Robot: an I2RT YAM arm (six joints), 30 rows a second.
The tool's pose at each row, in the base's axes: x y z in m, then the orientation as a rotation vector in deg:
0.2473, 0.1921, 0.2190, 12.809, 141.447, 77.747
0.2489, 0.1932, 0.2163, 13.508, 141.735, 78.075
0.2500, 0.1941, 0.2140, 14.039, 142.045, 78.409
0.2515, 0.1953, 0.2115, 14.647, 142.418, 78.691
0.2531, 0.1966, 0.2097, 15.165, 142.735, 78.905
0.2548, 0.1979, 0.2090, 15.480, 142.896, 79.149
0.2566, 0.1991, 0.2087, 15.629, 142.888, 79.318
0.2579, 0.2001, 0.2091, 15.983, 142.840, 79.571
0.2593, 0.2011, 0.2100, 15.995, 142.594, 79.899
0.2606, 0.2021, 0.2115, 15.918, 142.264, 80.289
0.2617, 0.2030, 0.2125, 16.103, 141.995, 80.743
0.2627, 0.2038, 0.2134, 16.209, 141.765, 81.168
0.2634, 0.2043, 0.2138, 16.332, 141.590, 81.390
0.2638, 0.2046, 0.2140, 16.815, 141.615, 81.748
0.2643, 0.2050, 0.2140, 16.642, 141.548, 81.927
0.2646, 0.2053, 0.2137, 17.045, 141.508, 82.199
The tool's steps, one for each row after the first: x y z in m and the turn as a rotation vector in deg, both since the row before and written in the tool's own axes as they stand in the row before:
-0.0007, -0.0017, 0.0028, 0.007, 0.181, 0.640
-0.0003, -0.0015, 0.0022, -0.006, 0.248, 0.541
-0.0006, -0.0015, 0.0027, 0.057, 0.257, 0.593
-0.0008, -0.0008, 0.0025, 0.063, 0.209, 0.496
-0.0011, 0.0001, 0.0020, -0.038, 0.153, 0.326
-0.0013, 0.0004, 0.0017, -0.082, 0.031, 0.144
-0.0010, 0.0009, 0.0010, -0.123, -0.015, 0.288
-0.0012, 0.0013, 0.0008, -0.280, -0.047, 0.031
-0.0011, 0.0018, 0.0005, -0.358, -0.061, -0.032
-0.0009, 0.0014, 0.0006, -0.341, -0.051, 0.174
-0.0008, 0.0012, 0.0005, -0.317, -0.012, 0.128
-0.0006, 0.0006, 0.0004, -0.181, -0.066, 0.093
-0.0003, 0.0003, 0.0003, -0.134, 0.057, 0.429
-0.0003, 0.0002, 0.0005, -0.143, 0.076, -0.074
-0.0002, -0.0001, 0.0005, -0.123, -0.011, 0.330

